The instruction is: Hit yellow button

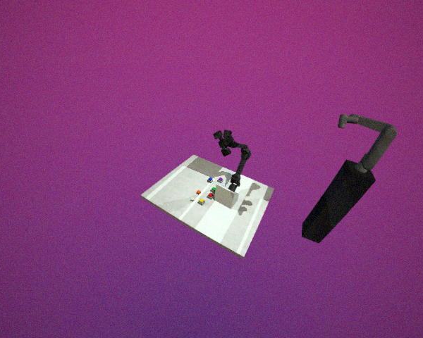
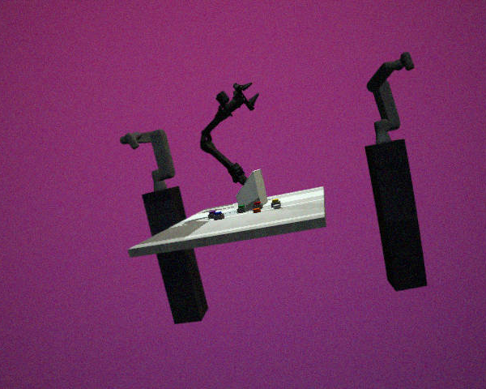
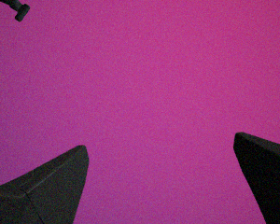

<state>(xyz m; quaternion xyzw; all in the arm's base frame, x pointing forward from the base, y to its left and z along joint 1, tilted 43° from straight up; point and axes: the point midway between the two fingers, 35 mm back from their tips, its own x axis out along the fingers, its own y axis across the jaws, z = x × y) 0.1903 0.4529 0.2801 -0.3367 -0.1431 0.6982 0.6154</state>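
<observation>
Now: gripper tip 66 cm above the yellow button, 11 cm short of it and 2 cm to the left of it. Also, from my gripper tip: red button: 66 cm below, 12 cm to the right, 6 cm ahead; then green button: 66 cm below, 22 cm to the right, 7 cm ahead; then white block: 68 cm below, 20 cm ahead, 1 cm to the right.
</observation>
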